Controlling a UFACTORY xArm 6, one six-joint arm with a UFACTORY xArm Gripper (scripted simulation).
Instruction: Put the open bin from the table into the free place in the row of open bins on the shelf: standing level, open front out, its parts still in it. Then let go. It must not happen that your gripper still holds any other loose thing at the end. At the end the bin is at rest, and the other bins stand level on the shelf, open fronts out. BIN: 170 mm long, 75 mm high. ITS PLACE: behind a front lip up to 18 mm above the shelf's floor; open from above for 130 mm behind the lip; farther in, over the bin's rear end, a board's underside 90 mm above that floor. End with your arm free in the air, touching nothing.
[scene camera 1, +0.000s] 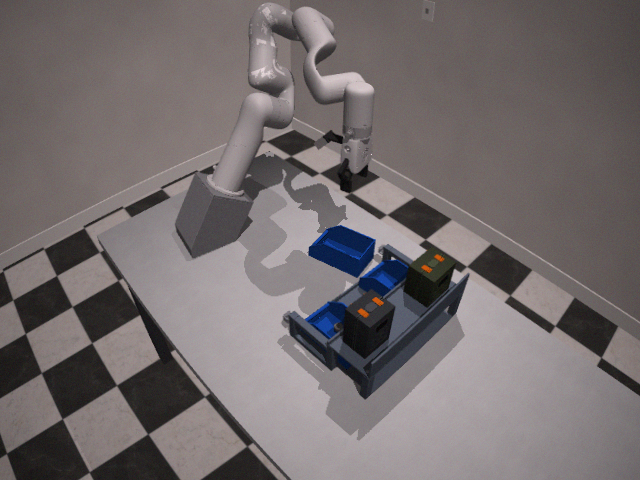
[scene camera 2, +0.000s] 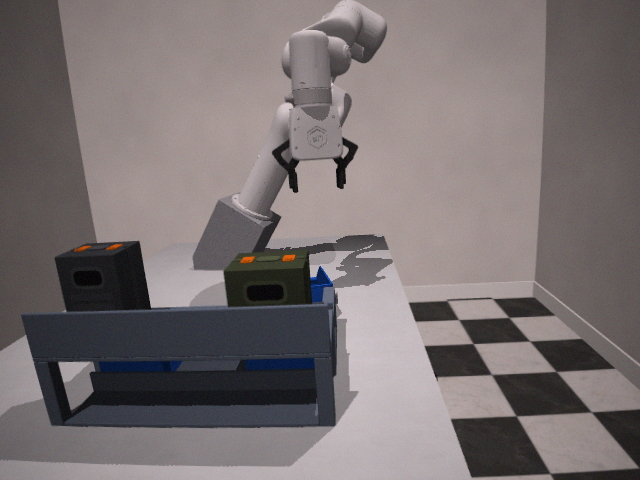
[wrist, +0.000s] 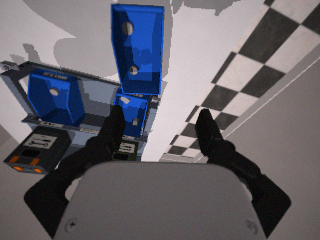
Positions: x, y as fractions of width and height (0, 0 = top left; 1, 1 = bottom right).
Observation:
In view: my gripper (scene camera 2: 0.50, 0.40), a blue open bin (scene camera 1: 0.54, 0.52), a blue open bin (scene camera 1: 0.51, 0.66), a blue open bin (scene camera 1: 0.61, 0.57) and a shelf back board (scene camera 2: 0.44, 0.69).
My gripper shows as well in scene camera 1 (scene camera 1: 0.55, 0.38) and in the wrist view (wrist: 0.50, 0.49). The shelf back board is seen too in scene camera 1 (scene camera 1: 0.66, 0.67).

